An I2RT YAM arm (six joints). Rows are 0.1 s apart.
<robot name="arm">
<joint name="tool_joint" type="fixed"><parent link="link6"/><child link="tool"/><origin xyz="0 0 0" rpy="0 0 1.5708"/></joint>
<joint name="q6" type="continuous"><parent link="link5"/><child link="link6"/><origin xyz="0.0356 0 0.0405" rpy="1.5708 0 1.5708"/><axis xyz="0 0 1"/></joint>
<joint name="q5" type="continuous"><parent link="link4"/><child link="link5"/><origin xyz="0.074 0.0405 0.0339" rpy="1.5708 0 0"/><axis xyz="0 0 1"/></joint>
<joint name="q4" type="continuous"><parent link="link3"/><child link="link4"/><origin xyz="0.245 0.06 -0.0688"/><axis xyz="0 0 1"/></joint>
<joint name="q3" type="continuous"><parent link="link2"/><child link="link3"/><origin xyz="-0.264 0 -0.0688" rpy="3.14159 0 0"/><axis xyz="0 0 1"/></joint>
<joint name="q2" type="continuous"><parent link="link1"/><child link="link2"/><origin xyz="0.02 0.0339 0.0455" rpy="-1.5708 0 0"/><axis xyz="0 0 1"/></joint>
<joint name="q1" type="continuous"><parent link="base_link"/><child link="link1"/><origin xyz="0 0 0.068"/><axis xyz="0 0 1"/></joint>
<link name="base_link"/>
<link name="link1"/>
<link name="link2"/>
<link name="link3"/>
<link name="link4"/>
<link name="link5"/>
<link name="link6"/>
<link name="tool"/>
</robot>
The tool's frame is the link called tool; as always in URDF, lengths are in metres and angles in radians. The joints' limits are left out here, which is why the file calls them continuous.
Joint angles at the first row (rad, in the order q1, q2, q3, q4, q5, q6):
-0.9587 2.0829 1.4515 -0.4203 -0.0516 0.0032
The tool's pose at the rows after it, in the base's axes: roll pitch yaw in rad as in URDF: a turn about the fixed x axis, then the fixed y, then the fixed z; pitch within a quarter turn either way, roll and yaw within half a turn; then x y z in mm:
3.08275, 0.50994, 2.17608, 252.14, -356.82, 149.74
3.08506, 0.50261, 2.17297, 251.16, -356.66, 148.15
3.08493, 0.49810, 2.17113, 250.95, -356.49, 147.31
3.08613, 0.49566, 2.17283, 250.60, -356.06, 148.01
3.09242, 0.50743, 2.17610, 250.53, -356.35, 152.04
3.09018, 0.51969, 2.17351, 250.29, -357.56, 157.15
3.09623, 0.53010, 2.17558, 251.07, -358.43, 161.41
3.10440, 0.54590, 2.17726, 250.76, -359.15, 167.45
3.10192, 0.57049, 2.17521, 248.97, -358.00, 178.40
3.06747, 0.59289, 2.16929, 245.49, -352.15, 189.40
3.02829, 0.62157, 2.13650, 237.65, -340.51, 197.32
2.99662, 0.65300, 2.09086, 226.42, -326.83, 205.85
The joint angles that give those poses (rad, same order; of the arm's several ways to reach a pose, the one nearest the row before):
-0.9602 2.0891 1.4520 -0.4236 -0.0563 0.0046
-0.9616 2.0908 1.4496 -0.4267 -0.0532 0.0062
-0.9617 2.0923 1.4493 -0.4293 -0.0525 0.0077
-0.9618 2.0900 1.4493 -0.4341 -0.0521 0.0061
-0.9619 2.0817 1.4511 -0.4326 -0.0474 0.0031
-0.9641 2.0742 1.4586 -0.4352 -0.0494 0.0034
-0.9633 2.0698 1.4674 -0.4382 -0.0440 0.0023
-0.9643 2.0591 1.4729 -0.4387 -0.0372 0.0000
-0.9664 2.0318 1.4718 -0.4403 -0.0397 0.0000
-0.9680 1.9885 1.4481 -0.4372 -0.0717 0.0036
-0.9694 1.9208 1.3771 -0.4025 -0.0925 0.0291
-0.9737 1.8387 1.2932 -0.3649 -0.0979 0.0615

